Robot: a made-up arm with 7 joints. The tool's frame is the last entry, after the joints.
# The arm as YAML. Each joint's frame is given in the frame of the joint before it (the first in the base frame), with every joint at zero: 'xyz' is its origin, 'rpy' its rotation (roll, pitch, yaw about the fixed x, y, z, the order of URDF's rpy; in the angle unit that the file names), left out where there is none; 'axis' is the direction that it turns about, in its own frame. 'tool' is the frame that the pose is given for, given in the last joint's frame.
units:
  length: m
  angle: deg
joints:
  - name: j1
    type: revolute
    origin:
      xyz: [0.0, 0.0, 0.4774]
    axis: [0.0, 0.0, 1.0]
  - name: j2
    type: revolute
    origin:
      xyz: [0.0, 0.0, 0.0]
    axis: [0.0, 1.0, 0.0]
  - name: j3
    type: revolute
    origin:
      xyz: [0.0, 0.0, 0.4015]
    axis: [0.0, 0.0, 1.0]
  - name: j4
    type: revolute
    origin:
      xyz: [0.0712, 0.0, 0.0]
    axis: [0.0, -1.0, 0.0]
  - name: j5
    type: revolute
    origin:
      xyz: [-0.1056, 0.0, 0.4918]
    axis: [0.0, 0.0, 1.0]
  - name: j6
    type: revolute
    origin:
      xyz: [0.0, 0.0, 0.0]
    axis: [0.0, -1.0, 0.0]
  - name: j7
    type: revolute
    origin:
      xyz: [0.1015, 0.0, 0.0]
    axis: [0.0, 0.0, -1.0]
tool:
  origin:
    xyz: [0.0, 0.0, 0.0]
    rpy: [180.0, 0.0, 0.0]
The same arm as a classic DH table. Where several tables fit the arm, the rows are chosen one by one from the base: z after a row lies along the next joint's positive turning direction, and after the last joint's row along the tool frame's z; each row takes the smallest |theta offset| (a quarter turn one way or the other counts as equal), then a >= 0, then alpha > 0; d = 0 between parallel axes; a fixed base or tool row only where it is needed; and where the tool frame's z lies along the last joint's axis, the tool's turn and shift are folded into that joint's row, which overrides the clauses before.
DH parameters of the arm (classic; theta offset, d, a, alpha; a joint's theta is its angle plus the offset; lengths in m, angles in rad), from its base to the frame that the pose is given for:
j1: 0 0.4774 0 -1.5708
j2: 0 0 0 1.5708
j3: 0 0.4015 0.0712 1.5708
j4: 0 0 -0.1056 -1.5708
j5: 0 0.4918 0 1.5708
j6: 0 0 0.1015 1.5708
j7: 0 0 0 0

